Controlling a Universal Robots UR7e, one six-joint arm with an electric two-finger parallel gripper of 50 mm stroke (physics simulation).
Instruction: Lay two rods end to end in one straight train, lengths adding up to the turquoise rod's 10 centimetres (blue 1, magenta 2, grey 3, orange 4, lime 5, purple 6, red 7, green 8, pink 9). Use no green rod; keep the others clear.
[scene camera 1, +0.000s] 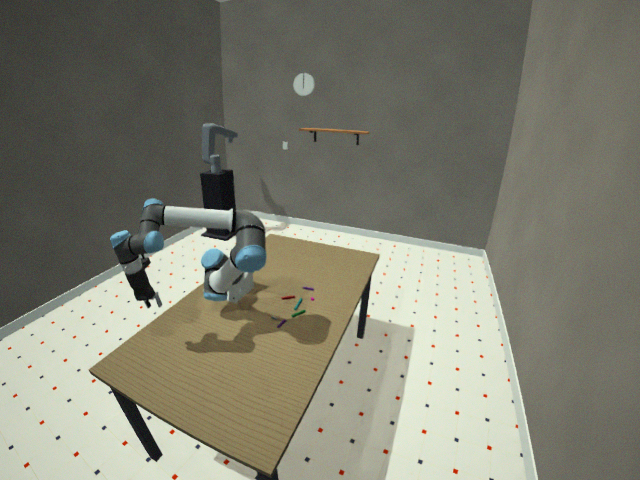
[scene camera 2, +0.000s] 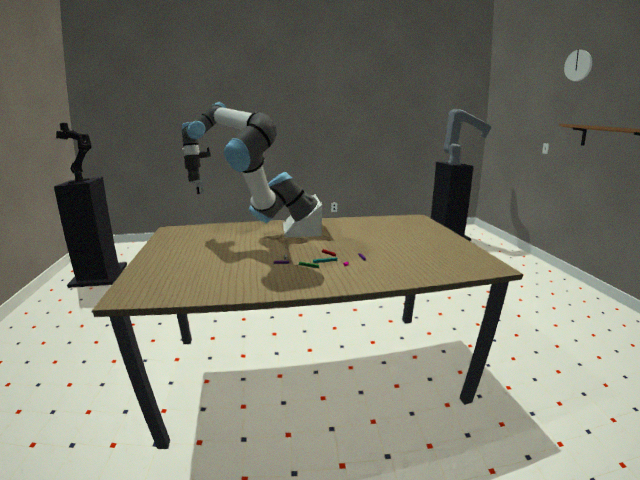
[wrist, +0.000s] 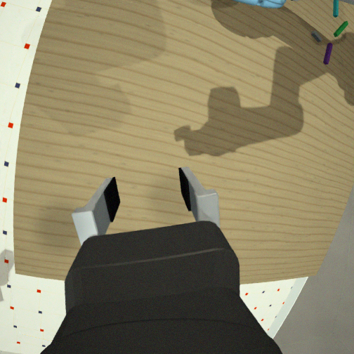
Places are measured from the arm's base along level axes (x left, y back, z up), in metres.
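Pixels of known places: gripper, fingertip midpoint: (scene camera 1: 155, 306) (scene camera 2: 200, 193); arm's base, link origin: (scene camera 2: 306, 210).
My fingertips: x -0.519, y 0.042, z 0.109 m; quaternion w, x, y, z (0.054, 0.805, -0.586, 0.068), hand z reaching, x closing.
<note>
Ahead of a thing's pixels: the offset from my fingertips to its top centre. Level surfaces: height alone.
A turquoise rod {dx +0.509, dy -0.447, dz -0.202 m} (scene camera 1: 298, 303) (scene camera 2: 325, 260) (wrist: 336, 7) lies on the table, with a green rod {dx +0.435, dy -0.478, dz -0.202 m} (scene camera 1: 298, 313) (scene camera 2: 308, 264) (wrist: 341, 28) beside it. A purple rod {dx +0.336, dy -0.430, dz -0.202 m} (scene camera 1: 281, 323) (scene camera 2: 281, 261) (wrist: 328, 53) lies near a small grey rod {dx +0.360, dy -0.379, dz -0.202 m} (scene camera 1: 275, 318) (wrist: 316, 36), in the arm's shadow. A red rod {dx +0.544, dy -0.375, dz -0.202 m} (scene camera 1: 288, 297) (scene camera 2: 328, 252), a short magenta rod {dx +0.579, dy -0.502, dz -0.202 m} (scene camera 1: 312, 298) (scene camera 2: 346, 263) and a second purple rod {dx +0.667, dy -0.447, dz -0.202 m} (scene camera 1: 308, 288) (scene camera 2: 361, 256) lie apart from each other. My gripper (scene camera 1: 154, 302) (scene camera 2: 198, 190) (wrist: 148, 185) is open and empty, high up and far from the rods.
The wooden table {dz -0.212 m} (scene camera 1: 206, 397) (scene camera 2: 413, 232) (wrist: 75, 160) carries the arm's white base (scene camera 2: 305, 224) behind the rods. A black pedestal with a grey arm (scene camera 1: 218, 198) (scene camera 2: 452, 198) and another black pedestal (scene camera 2: 87, 232) stand on the floor beyond the table. The arm's shadow crosses the table.
</note>
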